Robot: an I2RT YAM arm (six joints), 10 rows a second.
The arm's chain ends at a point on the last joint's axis. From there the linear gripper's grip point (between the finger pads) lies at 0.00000 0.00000 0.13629 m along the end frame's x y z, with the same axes.
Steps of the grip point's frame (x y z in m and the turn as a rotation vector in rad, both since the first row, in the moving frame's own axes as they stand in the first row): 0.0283, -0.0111, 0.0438, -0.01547, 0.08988, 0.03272; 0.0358, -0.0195, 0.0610, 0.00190, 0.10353, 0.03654; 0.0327, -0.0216, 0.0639, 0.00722, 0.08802, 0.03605; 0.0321, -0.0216, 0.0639, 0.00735, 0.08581, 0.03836; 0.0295, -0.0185, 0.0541, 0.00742, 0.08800, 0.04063; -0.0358, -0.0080, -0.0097, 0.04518, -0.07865, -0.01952
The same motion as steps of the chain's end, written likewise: 0.0161, -0.0134, 0.0444, -0.01547, 0.08988, 0.03272; 0.0217, -0.0195, 0.0617, 0.00190, 0.10353, 0.03654; 0.0207, -0.0208, 0.0644, 0.00722, 0.08802, 0.03605; 0.0204, -0.0208, 0.0644, 0.00735, 0.08581, 0.03836; 0.0175, -0.0177, 0.0546, 0.00742, 0.08800, 0.04063; -0.0250, -0.0020, -0.0091, 0.04518, -0.07865, -0.01952
